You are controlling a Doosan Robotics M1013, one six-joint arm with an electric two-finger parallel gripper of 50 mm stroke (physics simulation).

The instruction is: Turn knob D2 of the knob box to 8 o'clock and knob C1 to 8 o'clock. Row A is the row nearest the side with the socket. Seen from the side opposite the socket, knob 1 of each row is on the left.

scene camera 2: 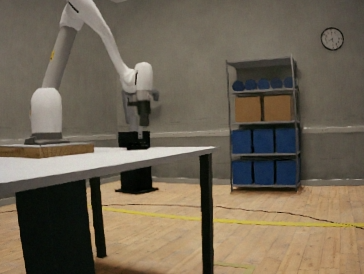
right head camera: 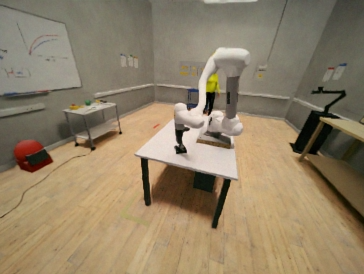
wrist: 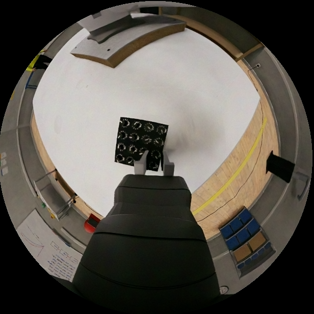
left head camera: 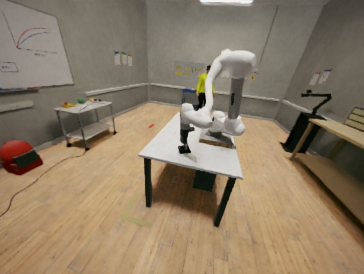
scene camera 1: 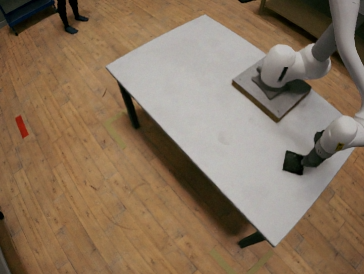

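Seen in the pictures: gripper, between the fingertips: (scene camera 2: 140, 138) (right head camera: 180, 147) (left head camera: 185, 147) (scene camera 1: 304, 163); arm's base, origin of its link: (scene camera 2: 46, 144) (right head camera: 212, 133) (left head camera: 213, 133) (scene camera 1: 271, 84).
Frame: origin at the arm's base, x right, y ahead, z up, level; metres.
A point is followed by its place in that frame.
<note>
The black knob box (left head camera: 187, 151) {x -0.474, y 0.151, z -0.036 m} (scene camera 1: 291, 163) {x -0.443, y 0.221, z -0.025 m} (scene camera 2: 137, 146) {x -0.406, y 0.230, z -0.034 m} (wrist: 136, 141) lies flat on the white table (scene camera 1: 175, 85) {x 0.299, y 0.477, z -0.054 m} (wrist: 75, 115). In the wrist view its knobs stand in a grid with white pointers and scale marks; the pointer directions are too small to read surely. The socket does not show clearly, so I cannot tell the rows apart. My gripper (scene camera 1: 304, 163) {x -0.482, y 0.176, z 0.004 m} (wrist: 155, 156) is partly open, with nothing between its fingers. It points down over the box's lower right part in the wrist view. The fingers hide the knobs at that corner.
The arm's base stands on a thick wood-edged plate (scene camera 1: 256, 102) {x -0.051, y 0.150, z -0.028 m} (scene camera 2: 75, 149) {x -0.075, y 0.146, z -0.029 m} (wrist: 112, 56) on the same table. The nearest table edge runs below the box in the wrist view. A shelf rack (scene camera 2: 298, 125), a person in yellow (right head camera: 212, 82) and a trolley (left head camera: 82, 107) stand away from the table.
</note>
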